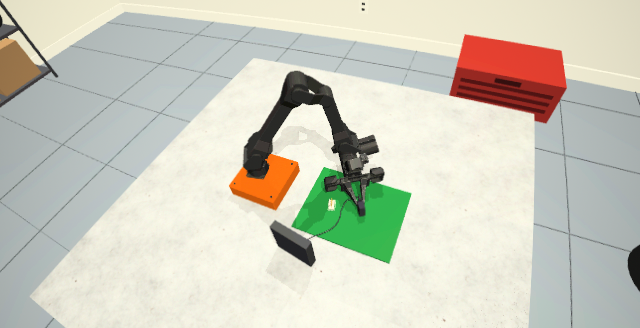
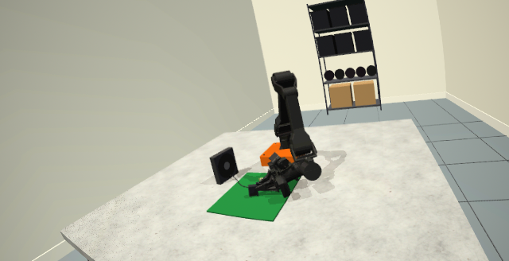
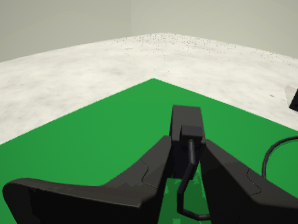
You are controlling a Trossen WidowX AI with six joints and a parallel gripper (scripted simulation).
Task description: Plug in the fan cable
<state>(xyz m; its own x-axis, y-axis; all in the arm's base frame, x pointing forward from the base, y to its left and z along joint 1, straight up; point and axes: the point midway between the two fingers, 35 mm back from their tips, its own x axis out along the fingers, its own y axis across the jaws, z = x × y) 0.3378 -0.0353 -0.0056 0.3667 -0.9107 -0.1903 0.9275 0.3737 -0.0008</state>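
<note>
My gripper tip is now 10 mm to the left of the black plug and 10 mm above it. Also, from my gripper tip: green board: 50 mm below, 20 mm behind; then black fan: 160 mm to the right, 160 mm behind, 20 mm above; then pale fan header: 90 mm behind, 30 mm below.
</note>
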